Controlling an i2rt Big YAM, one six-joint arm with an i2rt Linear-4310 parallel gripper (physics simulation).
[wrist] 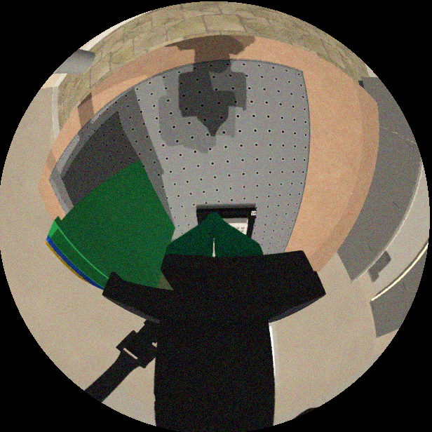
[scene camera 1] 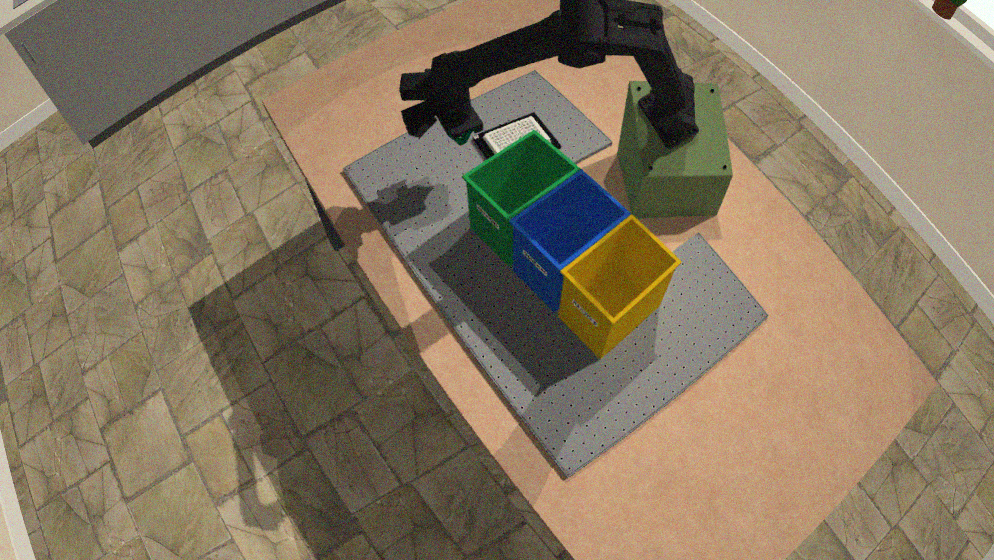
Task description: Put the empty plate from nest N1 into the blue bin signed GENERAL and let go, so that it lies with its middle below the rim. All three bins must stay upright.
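Places are measured from the arm's base along level axes (x ahead, y left, z up), in millimetres.
Pixels of known places: gripper, between the fingertips: (scene camera 1: 462, 143); arm's base, origin of its link: (scene camera 1: 668, 117).
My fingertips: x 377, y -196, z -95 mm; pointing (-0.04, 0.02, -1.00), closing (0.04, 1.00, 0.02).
Note:
For each thing: its top centre in the pictures, then the offset to it from my fingertips. "pt": a spot on its surface instead. Level surfaces: height alone.
- white plate, centre of its top: (scene camera 1: 517, 136) dx -141, dy -21, dz -80 mm
- black nest, a spot on its surface: (scene camera 1: 547, 124) pt dx -234, dy -40, dz -106 mm
- blue bin, centre of its top: (scene camera 1: 571, 216) dx -68, dy +302, dz +74 mm
- green bin, centre of its top: (scene camera 1: 522, 171) dx -41, dy +174, dz +74 mm
- yellow bin, centre of its top: (scene camera 1: 623, 266) dx -96, dy +431, dz +74 mm
- perforated board, height of its surface: dz -106 mm
- tan table top, height of its surface: dz -119 mm
The white plate (scene camera 1: 516, 132) (wrist: 241, 226) lies in a black nest (scene camera 1: 547, 124) (wrist: 225, 209) on the grey perforated board. My gripper (scene camera 1: 463, 139) (wrist: 213, 217) is shut, with its green fingertips together and nothing between them. It hangs above the board beside the nest and hides part of the plate in the wrist view. The blue bin (scene camera 1: 571, 217) (wrist: 75, 265) stands upright between the green bin (scene camera 1: 525, 173) (wrist: 120, 225) and the yellow bin (scene camera 1: 619, 271). The visible inside of the blue bin shows no plate. The bin signs are too small to read.
The green bin stands nearest the nest. The bins stand in a row on the perforated board (scene camera 1: 667, 354) (wrist: 270, 115), on a tan table top (scene camera 1: 786, 389) (wrist: 335, 130). The arm's green base block (scene camera 1: 685, 191) stands behind the bins.

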